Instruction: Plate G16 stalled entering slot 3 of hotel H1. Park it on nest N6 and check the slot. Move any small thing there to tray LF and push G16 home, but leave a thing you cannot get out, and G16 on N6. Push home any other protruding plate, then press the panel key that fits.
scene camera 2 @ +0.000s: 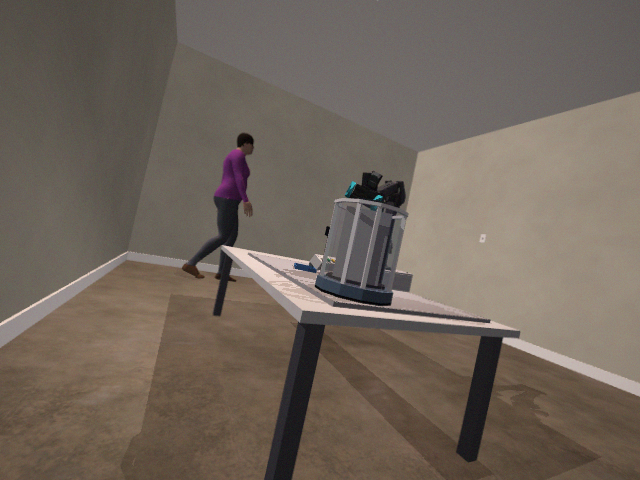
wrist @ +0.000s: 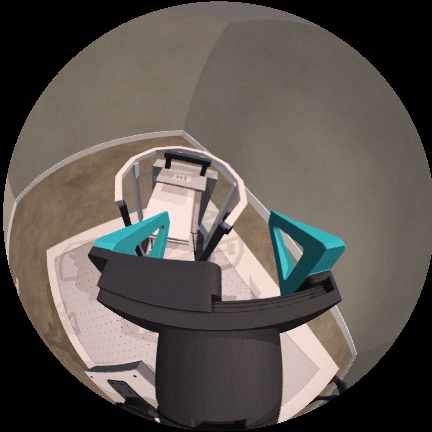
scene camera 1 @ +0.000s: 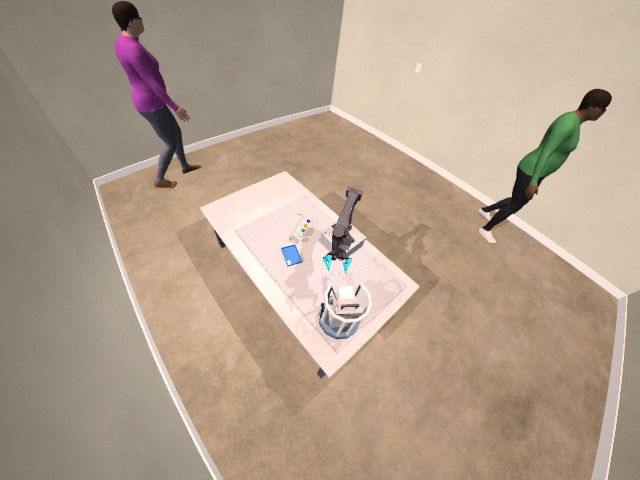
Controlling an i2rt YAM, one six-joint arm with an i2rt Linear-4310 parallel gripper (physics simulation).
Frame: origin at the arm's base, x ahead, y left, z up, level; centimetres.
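Seen in the pictures: gripper, between the fingertips: [scene camera 2: 360,196] [wrist: 218,216] [scene camera 1: 337,272].
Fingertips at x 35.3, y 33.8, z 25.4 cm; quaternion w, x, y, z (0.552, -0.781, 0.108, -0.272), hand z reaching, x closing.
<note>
Offsets run from my fingertips to a thing's top centre. "spot": to the spot under its first point. Level surfaces: height alone.
Hotel H1 [wrist: 181,177] [scene camera 2: 356,253] stands inside a round barred cage, its label facing up in the wrist view. A white plate-like surface @[spot: dz -10.4, dx -0.2, dy +10.7 cm] [wrist: 172,205] [scene camera 1: 348,294] shows at its open side; I cannot read a plate or slot number, nor tell whether anything small lies in slot 3. My gripper [wrist: 218,216] [scene camera 1: 338,267] [scene camera 2: 364,194] is open and empty, raised above the board in front of the cage. A blue tray @[dz -33.0, dx +3.0, dy -41.3 cm] [scene camera 1: 291,255] [scene camera 2: 305,267] lies on the board. The key panel @[dz -26.3, dx -14.0, dy -56.2 cm] [scene camera 1: 301,228] beside it has blue, yellow and green keys. Nest N6's label is not readable.
The cage has a dark blue base @[spot: dz -31.7, dx +7.1, dy +24.2 cm] [scene camera 2: 354,290] [scene camera 1: 338,332] near one end of the white table @[dz -36.0 cm] [scene camera 1: 242,198]. A grey block [scene camera 1: 356,243] stands by the arm. A person in purple [scene camera 1: 139,72] [scene camera 2: 232,175] and one in green [scene camera 1: 553,142] are away from the table.
</note>
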